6 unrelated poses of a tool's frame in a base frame.
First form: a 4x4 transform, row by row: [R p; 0 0 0 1], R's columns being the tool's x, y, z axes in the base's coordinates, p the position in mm. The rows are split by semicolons.
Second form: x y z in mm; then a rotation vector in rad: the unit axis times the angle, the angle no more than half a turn. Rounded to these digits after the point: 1 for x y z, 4 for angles.
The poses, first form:
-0.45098 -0.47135 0.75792 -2.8; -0.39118 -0.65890 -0.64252 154.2; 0.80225 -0.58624 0.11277 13.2; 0 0 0 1
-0.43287 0.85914 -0.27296 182.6; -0.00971 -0.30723 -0.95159 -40.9; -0.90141 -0.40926 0.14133 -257.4; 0 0 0 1
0.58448 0.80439 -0.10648 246.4; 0.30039 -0.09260 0.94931 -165.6; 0.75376 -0.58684 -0.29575 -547.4; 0 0 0 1
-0.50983 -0.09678 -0.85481 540.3; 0.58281 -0.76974 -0.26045 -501.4; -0.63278 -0.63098 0.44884 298.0; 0 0 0 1
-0.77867 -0.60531 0.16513 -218.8; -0.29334 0.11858 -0.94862 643.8; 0.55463 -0.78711 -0.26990 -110.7; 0 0 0 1
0.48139 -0.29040 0.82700 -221.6; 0.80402 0.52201 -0.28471 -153.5; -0.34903 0.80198 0.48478 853.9; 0 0 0 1
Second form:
-2.8 154.2 13.2 1.6163 -1.2729 2.3026
182.6 -40.9 -257.4 1.1270 1.3059 -1.8055
246.4 -165.6 -547.4 -1.6646 -0.9322 -0.5461
540.3 -501.4 298.0 -1.2549 -0.7520 2.3016
-218.8 643.8 -110.7 0.8857 -2.1359 1.7107
-221.6 -153.5 853.9 0.7419 0.8029 0.7472

